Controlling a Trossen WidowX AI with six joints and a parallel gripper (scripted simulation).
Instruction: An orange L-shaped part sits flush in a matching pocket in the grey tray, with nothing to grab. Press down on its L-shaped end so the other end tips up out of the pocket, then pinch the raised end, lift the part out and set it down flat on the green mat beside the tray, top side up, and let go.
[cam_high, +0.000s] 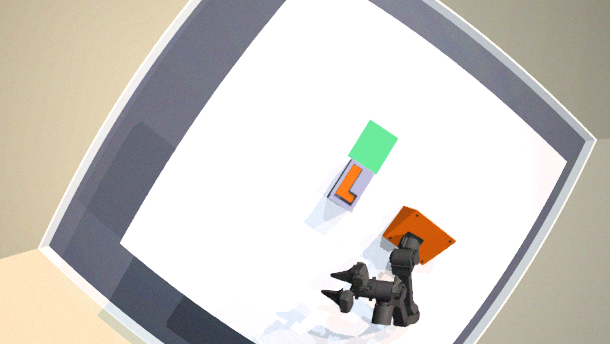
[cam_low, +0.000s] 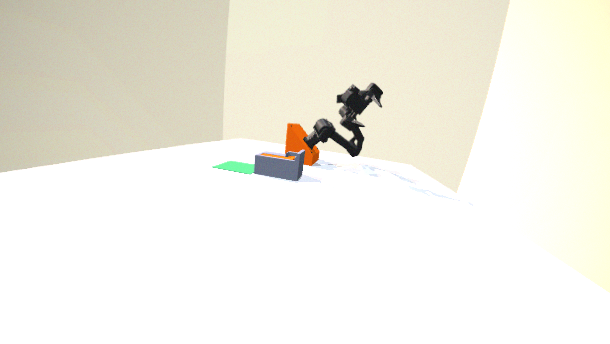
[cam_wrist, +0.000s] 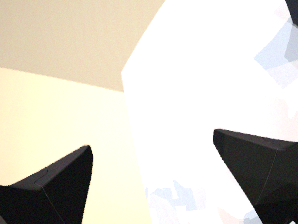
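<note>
My gripper tip is now 28 cm to the left of the orange L-shaped part, 19 cm above it and 6 cm short of it. From my gripper tip the other things lie so: green mat 45 cm to the right, 25 cm below, 5 cm ahead.
</note>
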